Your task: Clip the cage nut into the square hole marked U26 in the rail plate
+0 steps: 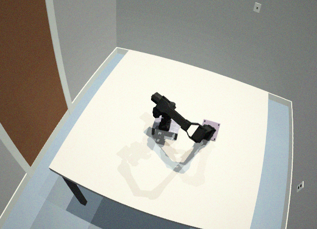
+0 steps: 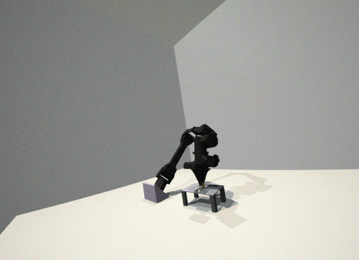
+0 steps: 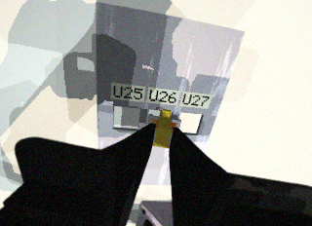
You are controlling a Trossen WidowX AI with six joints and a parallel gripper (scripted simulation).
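The yellow cage nut is 10 mm below my gripper tip.
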